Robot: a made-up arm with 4 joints.
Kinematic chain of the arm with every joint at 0, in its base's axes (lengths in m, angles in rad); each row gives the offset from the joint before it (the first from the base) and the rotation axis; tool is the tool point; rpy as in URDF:
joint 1: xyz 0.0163 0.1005 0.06 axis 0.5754 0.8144 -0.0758
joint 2: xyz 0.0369 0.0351 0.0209 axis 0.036 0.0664 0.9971
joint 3: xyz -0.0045 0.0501 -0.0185 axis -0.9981 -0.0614 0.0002
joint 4: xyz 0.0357 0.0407 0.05 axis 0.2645 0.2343 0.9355
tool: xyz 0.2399 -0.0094 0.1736 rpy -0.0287 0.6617 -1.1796
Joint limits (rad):
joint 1: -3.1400..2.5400
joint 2: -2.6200..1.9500
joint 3: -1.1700..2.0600
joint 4: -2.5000..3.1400
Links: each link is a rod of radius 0.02 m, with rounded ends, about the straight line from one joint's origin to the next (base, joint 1, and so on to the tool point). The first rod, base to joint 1, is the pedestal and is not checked.
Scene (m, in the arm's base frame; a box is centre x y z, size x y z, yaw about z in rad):
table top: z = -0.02
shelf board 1: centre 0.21 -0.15 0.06 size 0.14 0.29 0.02 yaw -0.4
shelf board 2: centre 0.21 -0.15 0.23 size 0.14 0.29 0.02 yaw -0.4
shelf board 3: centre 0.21 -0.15 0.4 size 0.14 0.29 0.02 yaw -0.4
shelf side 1: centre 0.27 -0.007 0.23 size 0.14 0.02 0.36 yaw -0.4
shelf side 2: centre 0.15 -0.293 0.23 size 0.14 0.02 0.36 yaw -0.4
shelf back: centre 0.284 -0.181 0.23 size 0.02 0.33 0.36 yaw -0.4
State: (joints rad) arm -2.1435 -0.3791 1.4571 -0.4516
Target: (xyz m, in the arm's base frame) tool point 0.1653 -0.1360 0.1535
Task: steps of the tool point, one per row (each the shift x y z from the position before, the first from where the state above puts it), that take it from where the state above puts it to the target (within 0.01 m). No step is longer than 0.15 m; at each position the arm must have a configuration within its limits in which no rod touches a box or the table.
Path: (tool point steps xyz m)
1: -0.0812 -0.0086 0.0586
2: -0.0661 -0.0459 0.0794
3: -0.0431 -0.0825 0.0762
4: -0.0218 -0.1075 0.0503
5: -0.0090 -0.1141 0.0110
6: -0.0069 -0.1005 -0.0293
7: -0.0127 -0.0705 -0.0598
8: -0.0206 -0.0322 -0.0741
9: 0.0713 -0.0526 0.0160
10: 0.0832 -0.0367 -0.0028
11: 0.0877 -0.0166 -0.0211
12: 0.0844 0.0060 -0.0364

